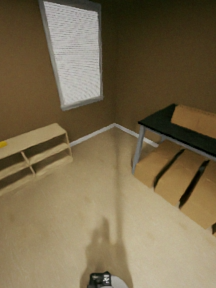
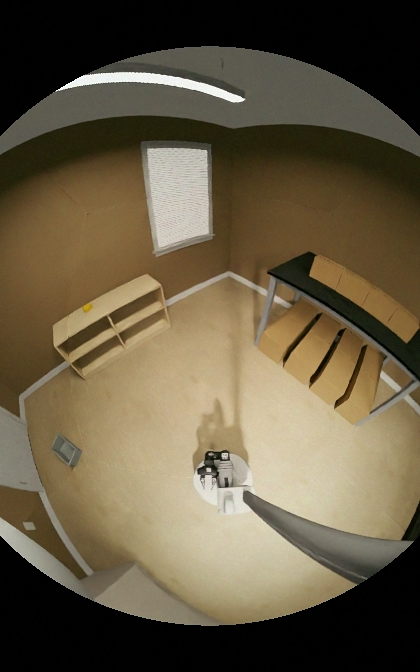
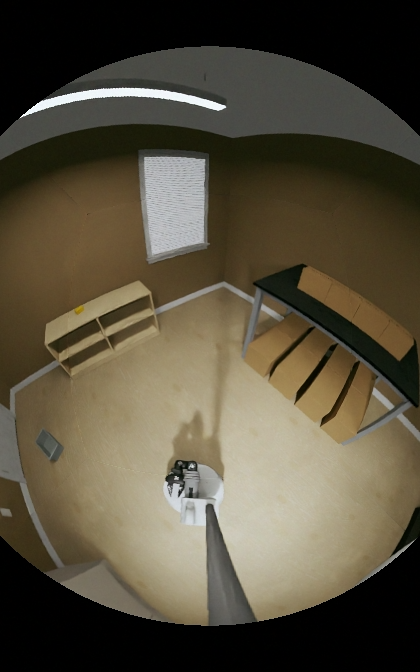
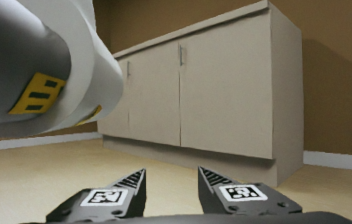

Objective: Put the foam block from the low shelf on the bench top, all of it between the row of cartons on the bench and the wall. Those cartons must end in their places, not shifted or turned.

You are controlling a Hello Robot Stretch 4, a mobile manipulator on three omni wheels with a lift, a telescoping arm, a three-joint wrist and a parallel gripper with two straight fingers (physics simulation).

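Frame: origin at the robot's base, x ahead, y left, z up, level; metres.
Seen in the pictures: gripper, fingertip midpoint: (image 2: 207,489) (image 3: 173,497) (image 4: 172,182).
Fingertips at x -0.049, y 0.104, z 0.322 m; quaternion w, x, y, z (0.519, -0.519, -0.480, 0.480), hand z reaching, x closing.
A point is followed by its place in that frame.
The yellow foam block (image 1: 3,144) @(z 0.612, x 1.331, y 1.235 m) (image 2: 87,307) @(z 0.616, x 1.321, y 1.243 m) (image 3: 79,310) @(z 0.606, x 1.321, y 1.241 m) lies on the top board of the low wooden shelf (image 1: 42,137) @(z 0.583, x 1.506, y 0.824 m) (image 2: 122,291) @(z 0.583, x 1.579, y 0.936 m) (image 3: 115,297) @(z 0.583, x 1.556, y 0.900 m), against the left wall. The black bench top (image 1: 156,121) @(z 0.887, x 1.320, y -0.619 m) (image 2: 291,269) @(z 0.887, x 1.372, y -0.642 m) (image 3: 281,284) @(z 0.887, x 1.316, y -0.644 m) stands at the right wall. A row of brown cartons (image 1: 197,121) (image 2: 352,290) @(z 0.967, x 0.999, y -1.018 m) (image 3: 350,307) @(z 0.983, x 0.945, y -1.063 m) stands on it, side by side. The strip between them and the wall is hidden behind the cartons. My gripper (image 2: 208,487) @(z 0.322, x -0.049, y 0.104 m) (image 3: 175,494) @(z 0.322, x -0.049, y 0.104 m) (image 4: 172,182) @(z 0.322, x -0.049, y 0.104 m) is open and empty, folded in over my base, far from the block and the bench.
Large cartons (image 1: 157,162) @(z 0.243, x 1.288, y -0.785 m) (image 2: 300,345) (image 3: 285,355) @(z 0.025, x 1.296, y -0.954 m) stand on the floor under the bench. A small grey bin (image 2: 66,450) @(z -0.025, x 0.042, y 1.477 m) (image 3: 49,445) @(z -0.025, x 0.043, y 1.477 m) lies on the floor at the left. A beige cabinet (image 2: 142,595) (image 3: 100,590) (image 4: 225,95) @(z 0.442, x -1.027, y 0.497 m) stands opposite the shelf side.
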